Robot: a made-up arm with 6 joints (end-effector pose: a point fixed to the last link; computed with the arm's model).
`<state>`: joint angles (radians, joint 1 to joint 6).
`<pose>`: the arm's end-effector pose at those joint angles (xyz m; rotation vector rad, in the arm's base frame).
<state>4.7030 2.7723 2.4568 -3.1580 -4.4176 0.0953</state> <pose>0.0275 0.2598 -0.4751 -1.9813 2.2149 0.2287</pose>
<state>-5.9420 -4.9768 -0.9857 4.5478 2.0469 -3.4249</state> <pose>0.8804 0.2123 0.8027 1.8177 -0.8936 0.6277</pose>
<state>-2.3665 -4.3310 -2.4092 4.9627 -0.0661 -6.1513</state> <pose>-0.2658 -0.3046 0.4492 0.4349 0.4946 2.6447</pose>
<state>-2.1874 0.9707 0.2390 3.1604 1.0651 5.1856</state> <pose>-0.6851 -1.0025 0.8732 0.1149 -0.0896 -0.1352</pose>
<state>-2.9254 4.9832 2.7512 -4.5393 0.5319 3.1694</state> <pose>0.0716 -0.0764 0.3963 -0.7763 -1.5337 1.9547</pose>
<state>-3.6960 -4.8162 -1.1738 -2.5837 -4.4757 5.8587</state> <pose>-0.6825 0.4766 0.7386 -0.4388 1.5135 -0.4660</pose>
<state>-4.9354 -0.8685 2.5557 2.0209 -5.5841 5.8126</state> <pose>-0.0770 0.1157 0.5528 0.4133 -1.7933 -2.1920</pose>
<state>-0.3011 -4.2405 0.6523 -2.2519 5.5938 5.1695</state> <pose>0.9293 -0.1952 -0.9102 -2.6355 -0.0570 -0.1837</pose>
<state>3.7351 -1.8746 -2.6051 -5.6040 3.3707 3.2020</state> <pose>0.2448 0.1605 -0.2240 -0.7573 0.8831 0.0720</pose>
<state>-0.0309 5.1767 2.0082 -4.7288 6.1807 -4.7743</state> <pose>-0.1306 0.0133 0.8895 1.3089 -0.1076 2.6958</pose>
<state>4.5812 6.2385 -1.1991 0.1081 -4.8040 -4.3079</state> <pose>0.1105 0.5519 1.1900 0.2558 0.0401 0.2943</pose>
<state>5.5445 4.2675 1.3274 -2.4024 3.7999 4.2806</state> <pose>-0.6601 0.7070 0.1678 0.8795 1.6942 0.2588</pose>
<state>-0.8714 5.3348 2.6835 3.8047 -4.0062 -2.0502</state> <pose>-0.1111 0.0703 0.5439 -0.0951 -0.7932 -0.0748</pose>
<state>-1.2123 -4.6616 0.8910 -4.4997 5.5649 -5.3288</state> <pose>0.3513 -1.1176 -0.5164 2.0333 -1.1646 -0.2162</pose>
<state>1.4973 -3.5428 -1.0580 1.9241 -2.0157 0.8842</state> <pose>0.1510 0.8191 -0.7268 1.9581 0.3702 1.1039</pose>
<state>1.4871 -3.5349 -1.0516 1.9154 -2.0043 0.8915</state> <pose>0.1599 0.8117 -0.7361 1.9473 0.3667 1.1114</pose>
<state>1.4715 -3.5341 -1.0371 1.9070 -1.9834 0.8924</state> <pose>0.1740 0.8093 -0.7441 1.9370 0.3726 1.1165</pose>
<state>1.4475 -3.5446 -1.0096 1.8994 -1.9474 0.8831</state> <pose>0.1966 0.8146 -0.7502 1.9275 0.3938 1.1170</pose>
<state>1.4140 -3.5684 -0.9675 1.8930 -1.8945 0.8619</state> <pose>0.2296 0.8280 -0.7536 1.9192 0.4320 1.1118</pose>
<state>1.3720 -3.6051 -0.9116 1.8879 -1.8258 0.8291</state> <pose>0.2731 0.8482 -0.7533 1.9117 0.4870 1.1011</pose>
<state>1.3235 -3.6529 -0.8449 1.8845 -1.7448 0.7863</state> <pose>0.3260 0.8726 -0.7485 1.9049 0.5553 1.0857</pose>
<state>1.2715 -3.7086 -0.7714 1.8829 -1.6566 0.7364</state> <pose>0.3859 0.8976 -0.7388 1.8981 0.6322 1.0673</pose>
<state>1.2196 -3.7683 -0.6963 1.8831 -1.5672 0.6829</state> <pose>0.4486 0.9207 -0.7243 1.8910 0.7119 1.0486</pose>
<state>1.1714 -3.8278 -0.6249 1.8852 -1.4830 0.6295</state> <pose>0.5096 0.9400 -0.7056 1.8838 0.7883 1.0316</pose>
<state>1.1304 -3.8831 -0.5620 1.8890 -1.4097 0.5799</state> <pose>0.5638 0.9555 -0.6844 1.8768 0.8563 1.0182</pose>
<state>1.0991 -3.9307 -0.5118 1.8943 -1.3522 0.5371</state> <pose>0.6072 0.9680 -0.6624 1.8710 0.9115 1.0091</pose>
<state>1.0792 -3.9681 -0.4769 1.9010 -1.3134 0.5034</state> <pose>0.6371 0.9788 -0.6416 1.8676 0.9513 1.0040</pose>
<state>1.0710 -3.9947 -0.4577 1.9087 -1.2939 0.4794</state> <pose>0.6526 0.9895 -0.6231 1.8671 0.9758 1.0025</pose>
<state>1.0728 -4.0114 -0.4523 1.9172 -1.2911 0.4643</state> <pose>0.6556 1.0004 -0.6075 1.8700 0.9869 1.0032</pose>
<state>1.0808 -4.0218 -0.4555 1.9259 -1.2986 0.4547</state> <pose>0.6506 1.0115 -0.5941 1.8749 0.9902 1.0050</pose>
